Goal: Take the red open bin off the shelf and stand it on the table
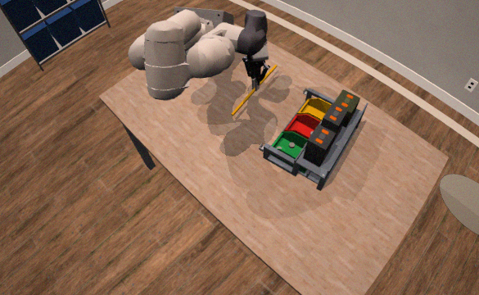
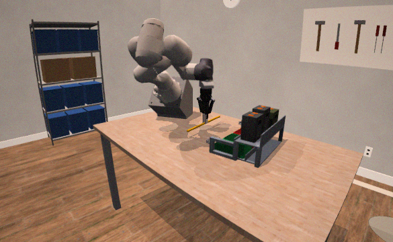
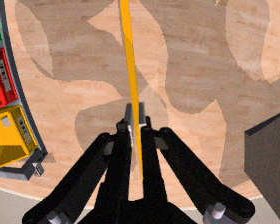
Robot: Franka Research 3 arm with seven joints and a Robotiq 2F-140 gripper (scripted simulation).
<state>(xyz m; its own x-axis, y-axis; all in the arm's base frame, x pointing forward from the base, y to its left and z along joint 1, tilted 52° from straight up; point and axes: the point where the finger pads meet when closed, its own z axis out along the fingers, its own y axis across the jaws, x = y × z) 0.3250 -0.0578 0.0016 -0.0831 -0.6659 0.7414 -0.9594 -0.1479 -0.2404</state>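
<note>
The red open bin lies 310 mm ahead of my hand, 110 mm to the right of it and 30 mm below it. Also, from my hand: yellow bin: 320 mm ahead, 30 mm below; then green bin: 290 mm ahead, 220 mm to the right, 30 mm below; then yellow bar: 30 mm below.
</note>
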